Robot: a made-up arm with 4 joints.
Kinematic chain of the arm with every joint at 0, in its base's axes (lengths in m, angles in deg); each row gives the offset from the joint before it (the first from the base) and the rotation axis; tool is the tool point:
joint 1: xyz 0 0 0.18 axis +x
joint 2: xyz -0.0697 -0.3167 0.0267 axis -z
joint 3: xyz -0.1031 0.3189 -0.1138 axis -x
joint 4: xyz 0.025 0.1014 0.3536 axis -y
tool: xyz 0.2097 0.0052 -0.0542
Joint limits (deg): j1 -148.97..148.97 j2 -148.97..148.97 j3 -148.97..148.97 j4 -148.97..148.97
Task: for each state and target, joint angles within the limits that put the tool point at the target. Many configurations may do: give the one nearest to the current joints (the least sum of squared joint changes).
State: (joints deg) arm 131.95 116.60 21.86 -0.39
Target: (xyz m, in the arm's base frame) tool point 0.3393 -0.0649 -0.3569
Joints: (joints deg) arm 106.25 96.68 0.33 0.23
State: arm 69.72 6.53 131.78 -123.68
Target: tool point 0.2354 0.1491 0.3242
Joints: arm 93.24 55.11 78.43 -108.62
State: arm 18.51 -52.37 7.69 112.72
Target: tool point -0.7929 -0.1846 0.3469
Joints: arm 41.36 -54.15 41.35 135.53
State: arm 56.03 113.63 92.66 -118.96
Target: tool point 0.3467 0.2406 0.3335
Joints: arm 79.60 64.57 93.12 -146.44
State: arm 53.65 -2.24 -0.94 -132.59
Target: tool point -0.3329 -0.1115 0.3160
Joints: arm 60.08 -0.46 -10.41 -132.69
